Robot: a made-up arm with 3 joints.
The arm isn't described. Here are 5 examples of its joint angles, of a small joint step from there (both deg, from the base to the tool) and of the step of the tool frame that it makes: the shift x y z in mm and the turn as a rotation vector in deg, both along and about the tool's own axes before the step.
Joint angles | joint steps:
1: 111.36 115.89 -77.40 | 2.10 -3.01 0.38
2: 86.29 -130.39 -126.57 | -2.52 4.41 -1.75
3: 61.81 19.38 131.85 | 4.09 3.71 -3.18
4: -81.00 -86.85 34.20 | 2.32 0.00 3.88
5: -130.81 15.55 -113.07 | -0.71 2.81 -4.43
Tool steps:
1: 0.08 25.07 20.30 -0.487 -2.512 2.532
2: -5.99 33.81 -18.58 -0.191 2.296 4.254
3: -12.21 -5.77 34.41 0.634 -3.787 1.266
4: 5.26 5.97 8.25 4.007 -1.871 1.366
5: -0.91 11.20 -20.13 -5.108 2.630 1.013
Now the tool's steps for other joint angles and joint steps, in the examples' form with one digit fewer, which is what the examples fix.
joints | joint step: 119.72 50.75 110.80 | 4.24 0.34 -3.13
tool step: -14.4 -39.3 11.1 -0.46 -1.41 -3.00
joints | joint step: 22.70 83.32 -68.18 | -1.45 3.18 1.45
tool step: -3.6 -26.4 -22.2 1.32 2.38 -2.55
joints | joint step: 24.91 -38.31 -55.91 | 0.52 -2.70 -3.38
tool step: 3.6 15.6 25.1 -2.98 -2.46 1.17
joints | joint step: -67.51 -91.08 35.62 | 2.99 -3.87 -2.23
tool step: 17.0 43.0 0.3 -2.39 -0.27 4.88
